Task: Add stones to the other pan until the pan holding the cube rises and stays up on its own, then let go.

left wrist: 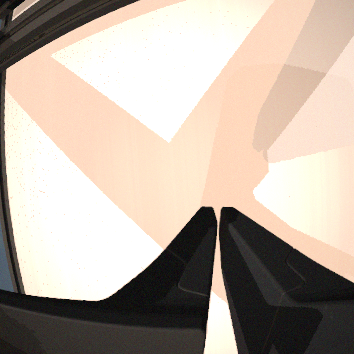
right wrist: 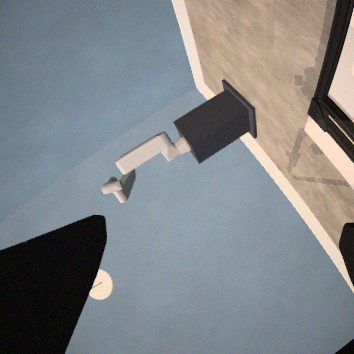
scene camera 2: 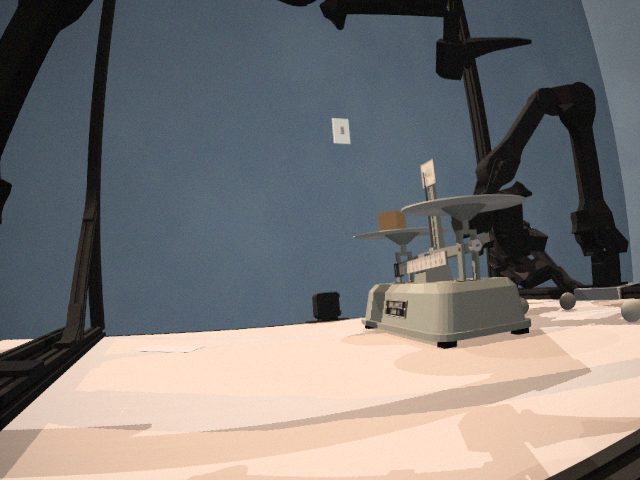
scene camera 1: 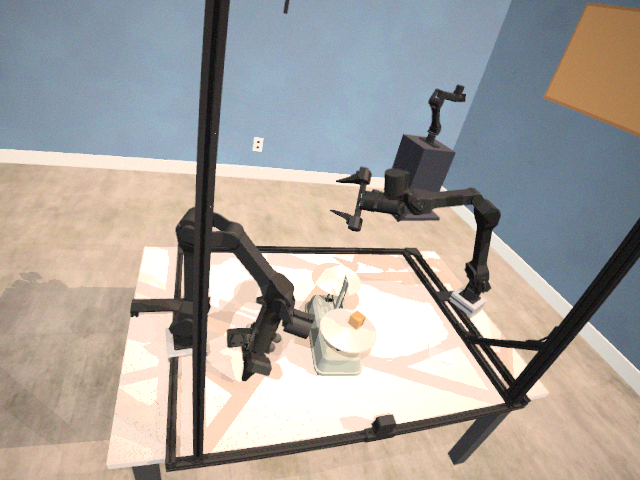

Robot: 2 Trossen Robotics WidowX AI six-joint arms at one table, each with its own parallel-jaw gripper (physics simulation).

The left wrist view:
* my left gripper: 215, 218
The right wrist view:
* my right gripper: 230, 233
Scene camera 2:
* my left gripper: 510, 295
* balance scale: 435, 307
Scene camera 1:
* my left gripper: 243, 380
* my right gripper: 333, 195
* balance scale: 335, 345
